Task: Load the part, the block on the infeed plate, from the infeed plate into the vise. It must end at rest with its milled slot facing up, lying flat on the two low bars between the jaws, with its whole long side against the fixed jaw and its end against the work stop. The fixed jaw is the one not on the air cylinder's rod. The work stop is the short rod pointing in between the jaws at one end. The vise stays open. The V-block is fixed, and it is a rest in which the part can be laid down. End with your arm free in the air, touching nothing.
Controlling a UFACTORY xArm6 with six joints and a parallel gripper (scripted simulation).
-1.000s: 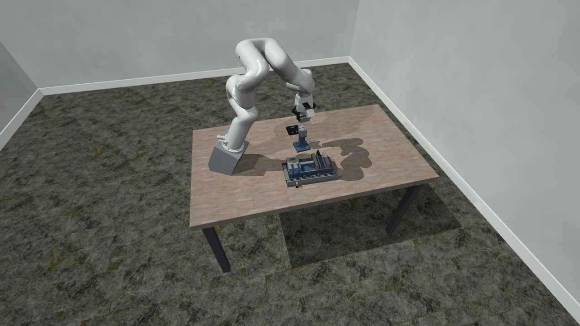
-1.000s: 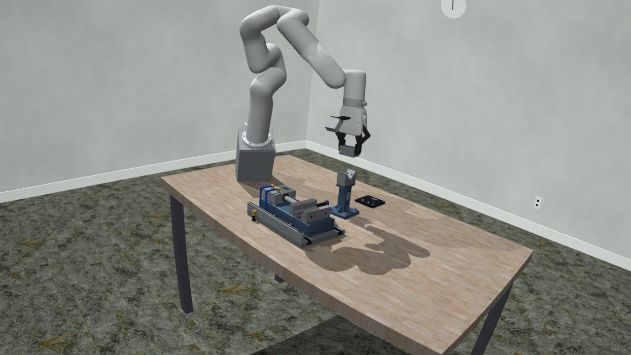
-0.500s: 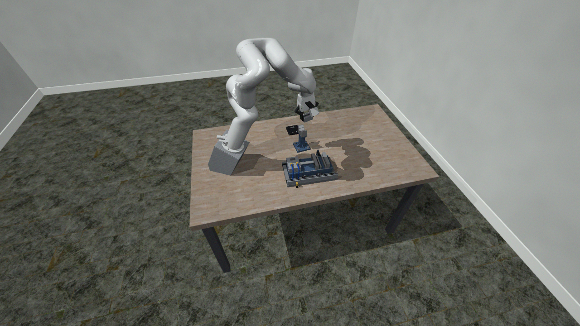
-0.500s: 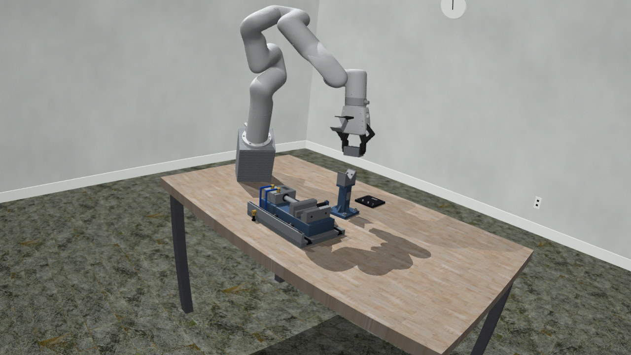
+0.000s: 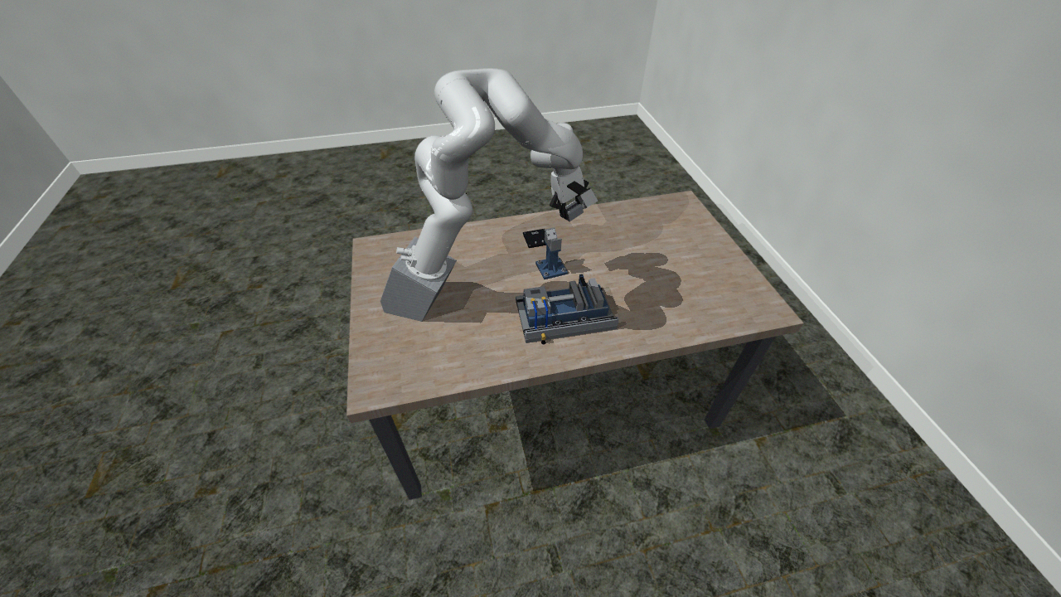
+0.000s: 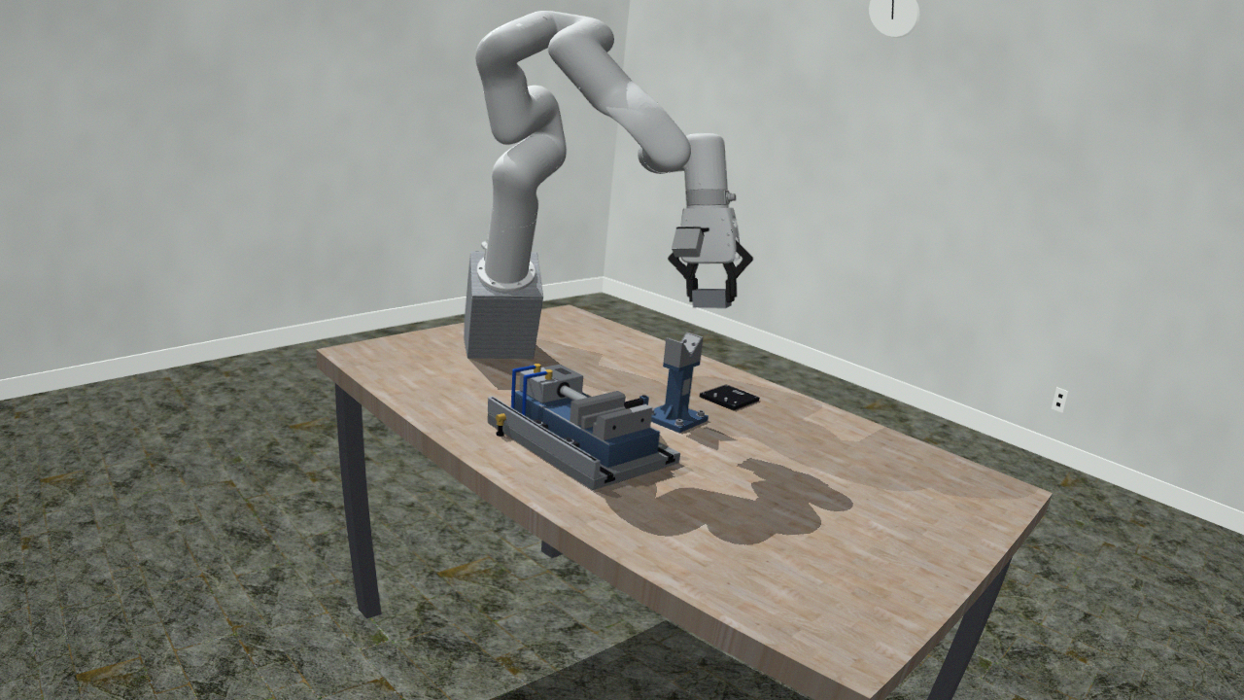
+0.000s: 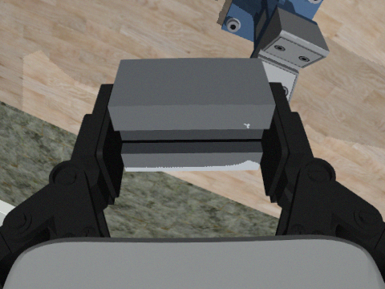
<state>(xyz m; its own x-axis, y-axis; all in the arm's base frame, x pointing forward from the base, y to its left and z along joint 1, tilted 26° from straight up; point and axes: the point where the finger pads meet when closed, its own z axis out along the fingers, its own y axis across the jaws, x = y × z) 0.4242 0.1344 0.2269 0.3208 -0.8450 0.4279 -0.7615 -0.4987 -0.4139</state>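
My gripper is now 30 mm short of the fixed jaw, 220 mm to the left of it and 180 mm above it. Also, from my hand: dark work stop rod: 170 mm to the right, 170 mm below; then blue v-block stand: 60 mm behind, 10 mm to the left, 200 mm below; then grey block: right at my hand.
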